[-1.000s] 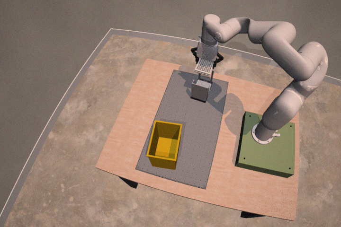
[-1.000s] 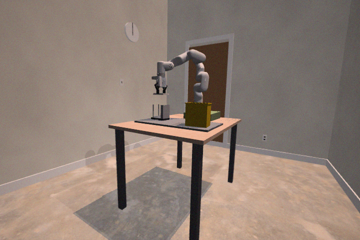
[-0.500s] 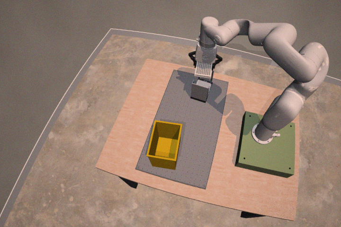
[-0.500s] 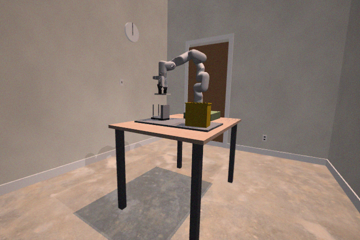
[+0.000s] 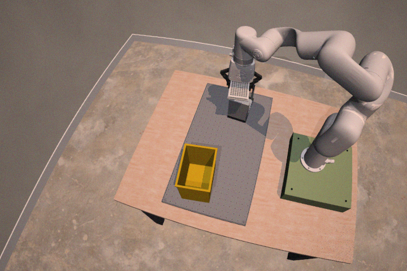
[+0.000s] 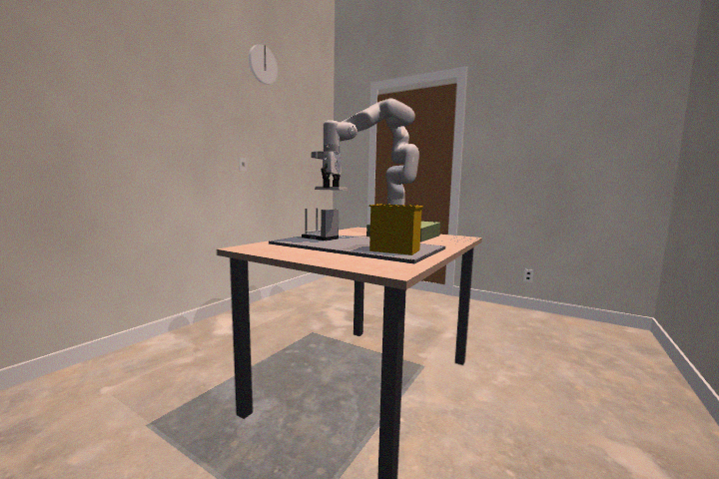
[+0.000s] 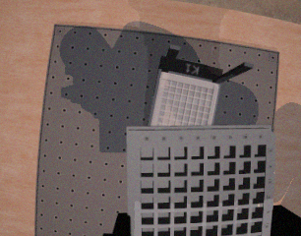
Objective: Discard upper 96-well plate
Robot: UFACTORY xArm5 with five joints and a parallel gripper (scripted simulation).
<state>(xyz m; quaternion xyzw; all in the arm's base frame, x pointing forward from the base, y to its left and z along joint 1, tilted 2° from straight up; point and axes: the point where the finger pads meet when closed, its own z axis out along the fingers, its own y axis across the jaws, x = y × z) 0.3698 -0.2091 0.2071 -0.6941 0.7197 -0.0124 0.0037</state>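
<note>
The yellow plastics bin W1 is 13 cm ahead of my hand, 35 cm to the left of it and 16 cm below it. Round my hand: 96-well plate (1 cm below).
</note>
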